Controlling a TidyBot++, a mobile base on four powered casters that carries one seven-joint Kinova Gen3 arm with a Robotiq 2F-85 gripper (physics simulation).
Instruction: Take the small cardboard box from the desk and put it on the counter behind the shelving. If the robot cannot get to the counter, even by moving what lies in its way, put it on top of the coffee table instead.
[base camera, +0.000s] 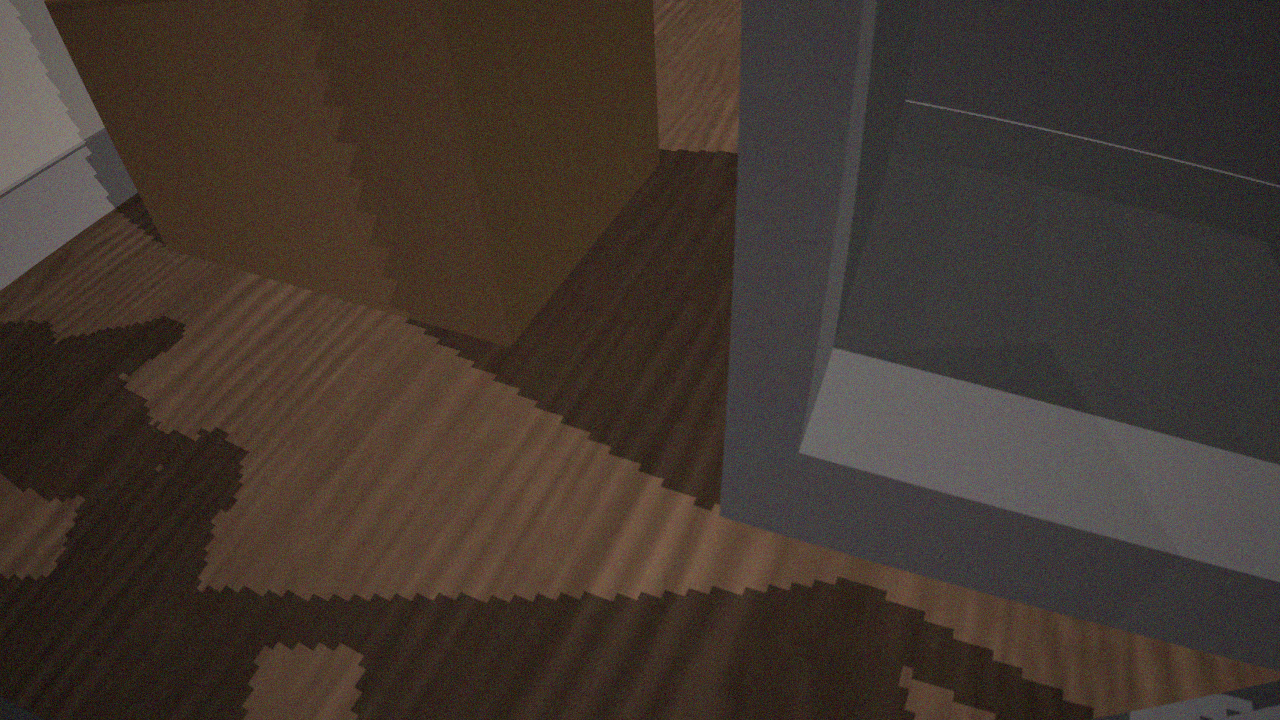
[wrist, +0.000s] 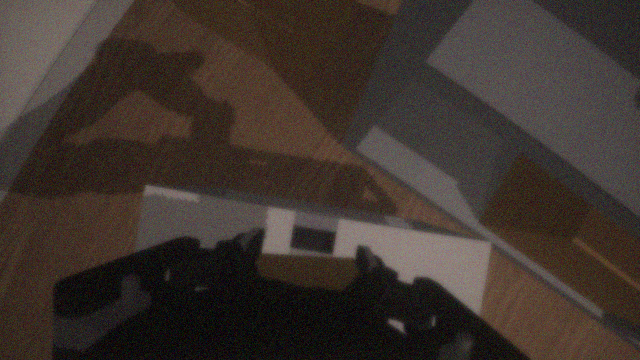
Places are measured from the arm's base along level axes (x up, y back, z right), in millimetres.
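Where they show: gripper, fingertip midpoint: (wrist: 308, 251).
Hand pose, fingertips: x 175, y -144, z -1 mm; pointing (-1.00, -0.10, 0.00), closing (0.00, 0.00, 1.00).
After its pixels a point has its place.
The small cardboard box (wrist: 308, 272) @(x 204, y -140, z 1 mm) is brown and sits between the two black fingers of my gripper (wrist: 308, 251) @(x 175, y -144, z -1 mm) at the bottom middle of the wrist view. The gripper is shut on it and holds it over the white top of the robot's base (wrist: 425, 250) @(x -14, y -126, z 156 mm). Much of the box is hidden by the gripper's dark body. A grey open-fronted unit, which looks like the shelving (base camera: 787, 268) @(x -214, y -311, z 54 mm) (wrist: 540, 75) @(x 136, y -313, z 173 mm), stands close on the right. The counter, the desk and the coffee table cannot be made out in these views.
A large brown box (base camera: 402, 161) @(x -250, y -494, z -154 mm) stands on the wooden floor (base camera: 429, 465) @(x -397, y -365, z -146 mm) left of the grey unit, with a narrow gap between them. Another brown box (wrist: 530, 200) @(x -188, y -236, z 446 mm) stands inside the unit. A pale wall (base camera: 35, 98) @(x -239, y -760, z -676 mm) (wrist: 35, 45) @(x -253, y -441, z -821 mm) is at the upper left.
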